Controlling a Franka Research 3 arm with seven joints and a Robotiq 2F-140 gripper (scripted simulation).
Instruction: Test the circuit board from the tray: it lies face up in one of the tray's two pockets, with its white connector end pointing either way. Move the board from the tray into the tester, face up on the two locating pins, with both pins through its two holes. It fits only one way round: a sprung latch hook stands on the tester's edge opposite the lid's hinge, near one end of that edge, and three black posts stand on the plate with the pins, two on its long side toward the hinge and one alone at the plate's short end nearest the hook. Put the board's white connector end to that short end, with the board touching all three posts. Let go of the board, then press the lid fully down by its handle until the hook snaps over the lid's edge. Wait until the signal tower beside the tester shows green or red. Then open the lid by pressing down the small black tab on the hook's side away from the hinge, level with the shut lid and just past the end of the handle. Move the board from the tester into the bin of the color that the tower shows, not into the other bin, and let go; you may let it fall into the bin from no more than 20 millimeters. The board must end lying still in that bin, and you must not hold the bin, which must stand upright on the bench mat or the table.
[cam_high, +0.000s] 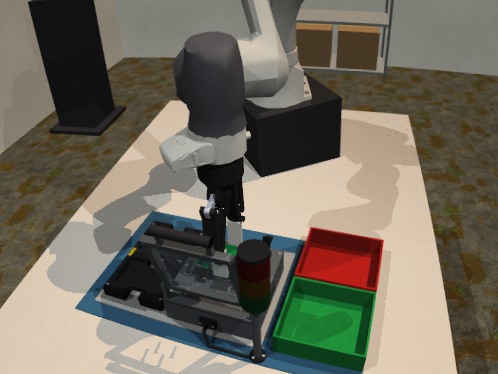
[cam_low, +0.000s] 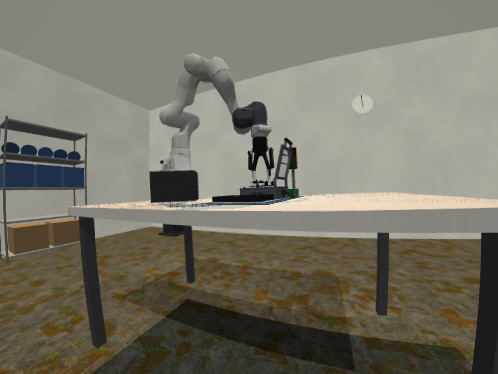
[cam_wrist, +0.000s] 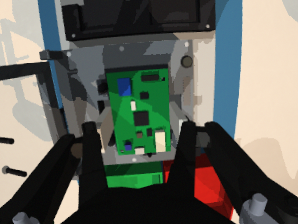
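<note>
My hand is 2 cm above the green circuit board. Round my hand: green bin 7 cm ahead, 19 cm to the left, 9 cm below; then tester plate 1 cm ahead, 4 cm below; then clear lid 12 cm ahead, 2 cm to the right, 8 cm above.
</note>
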